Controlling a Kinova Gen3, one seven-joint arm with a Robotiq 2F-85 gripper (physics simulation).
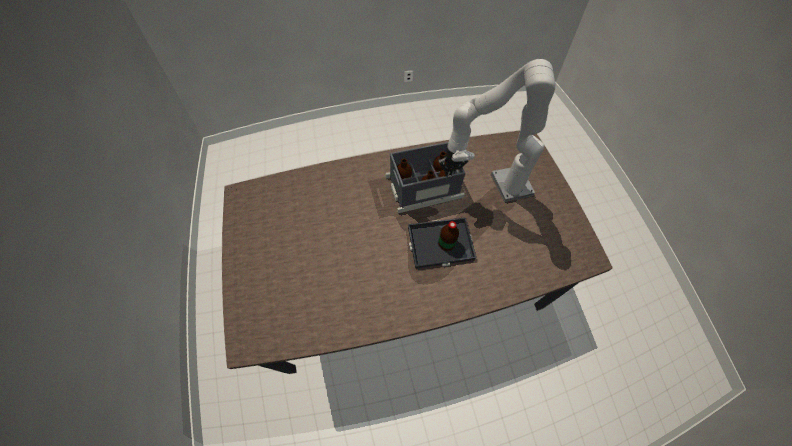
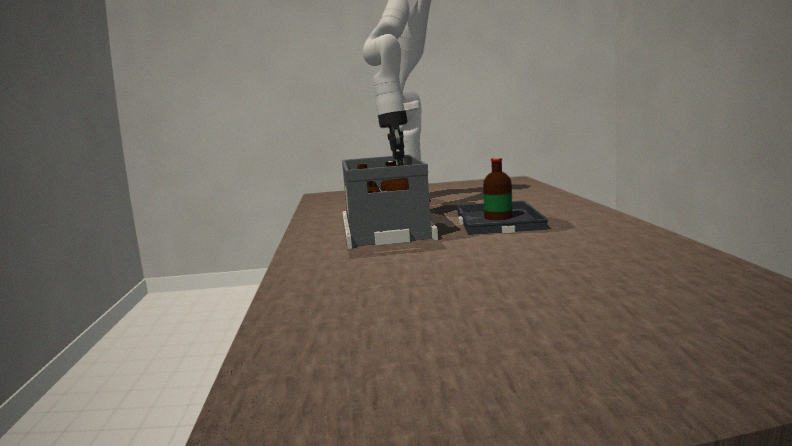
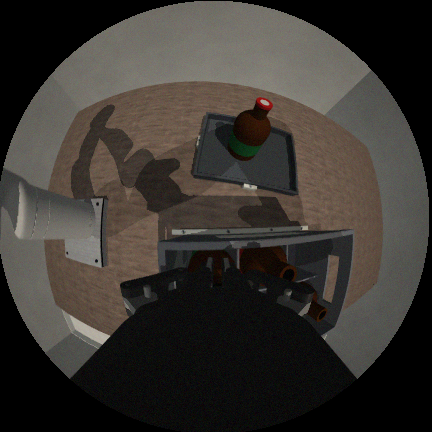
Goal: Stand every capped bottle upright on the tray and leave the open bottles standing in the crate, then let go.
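Pixels of known places: gripper, fingertip midpoint: (image 3: pixel 217 264); arm's base, link origin: (image 1: pixel 512 187) (image 3: pixel 83 220).
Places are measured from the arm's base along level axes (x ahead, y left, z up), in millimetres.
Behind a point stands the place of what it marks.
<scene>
My gripper (image 1: pixel 451 169) @[x 317, y -98, z 108 mm] (image 2: pixel 399 161) @[x 317, y -98, z 108 mm] (image 3: pixel 217 264) @[x 317, y -98, z 108 mm] points down into the crate (image 1: pixel 400 192) @[x 531, y -117, z 73 mm] (image 2: pixel 387 214) @[x 523, y -189, z 41 mm] (image 3: pixel 346 260) @[x 522, y -140, z 139 mm]. It looks shut on the neck of a brown bottle (image 3: pixel 200 260) @[x 297, y -93, z 93 mm] in the compartment nearest the robot base and tray; the fingers and palm hide its top. An open bottle (image 1: pixel 428 176) @[x 405, y -118, z 120 mm] (image 3: pixel 262 262) @[x 378, y -109, z 99 mm] stands beside it. Another open bottle (image 1: pixel 404 168) @[x 474, y -208, z 103 mm] (image 3: pixel 317 309) @[x 464, y -210, z 130 mm] stands farther from the base, in the back row. A fourth bottle (image 1: pixel 439 161) is partly hidden behind the gripper. A red-capped bottle (image 1: pixel 448 237) @[x 444, y 153, z 84 mm] (image 2: pixel 497 193) @[x 457, y 115, z 49 mm] (image 3: pixel 250 131) @[x 407, y 102, z 82 mm] stands upright on the tray (image 1: pixel 423 264) @[x 559, y 188, z 0 mm] (image 2: pixel 476 228) @[x 547, y 17, z -12 mm] (image 3: pixel 200 160) @[x 319, y 101, z -21 mm].
The crate walls and dividers closely surround the fingertips. White strips (image 1: pixel 429 202) @[x 413, y -67, z 1 mm] (image 2: pixel 391 236) @[x 535, y -186, z -8 mm] (image 3: pixel 240 231) @[x 379, y -68, z 4 mm] run along the crate's foot. The tray lies beside the crate's long side and has a low rim. The robot base plate (image 1: pixel 501 182) @[x 40, y -43, z 0 mm] (image 3: pixel 86 250) @[x 1, y -77, z 1 mm] is bolted to the table (image 1: pixel 310 249) @[x 963, y -58, z -26 mm] (image 2: pixel 471 332) @[x 1059, y -199, z -26 mm].
</scene>
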